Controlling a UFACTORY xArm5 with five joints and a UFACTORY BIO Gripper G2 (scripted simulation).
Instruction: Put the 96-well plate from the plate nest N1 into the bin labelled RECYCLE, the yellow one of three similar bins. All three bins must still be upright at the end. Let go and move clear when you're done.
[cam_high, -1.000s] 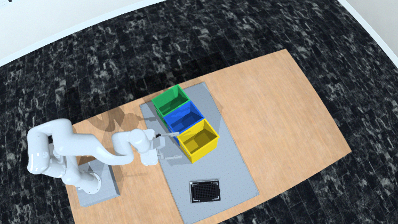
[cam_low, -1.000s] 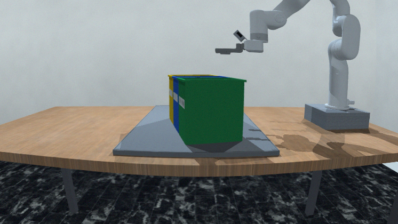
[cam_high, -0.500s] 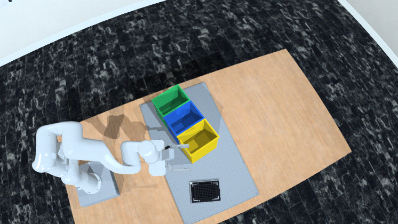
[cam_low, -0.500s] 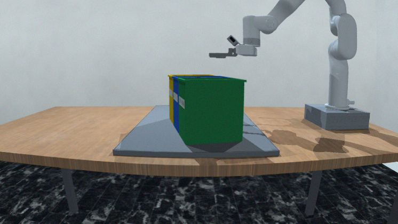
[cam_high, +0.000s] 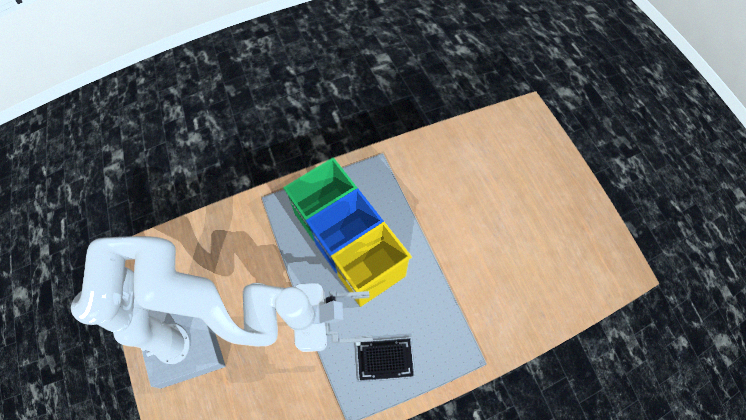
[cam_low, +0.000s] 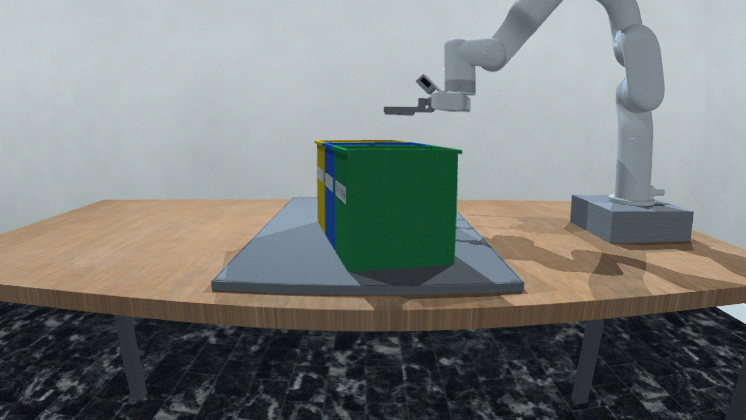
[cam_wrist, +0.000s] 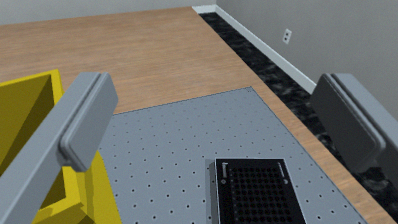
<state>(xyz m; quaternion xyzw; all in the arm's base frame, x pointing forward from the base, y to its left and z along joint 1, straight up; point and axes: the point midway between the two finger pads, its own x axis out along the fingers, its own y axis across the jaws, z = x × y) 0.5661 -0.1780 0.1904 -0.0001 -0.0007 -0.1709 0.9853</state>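
My gripper is now 2 cm short of the black 96-well plate, 10 cm to the left of it and 23 cm above it. The rest, counted from my hand: plate nest N1 (2 cm ahead, 10 cm to the right, 24 cm below); then yellow recycle bin (9 cm ahead, 16 cm to the left, 16 cm below); then blue bin (7 cm ahead, 29 cm to the left, 16 cm below).
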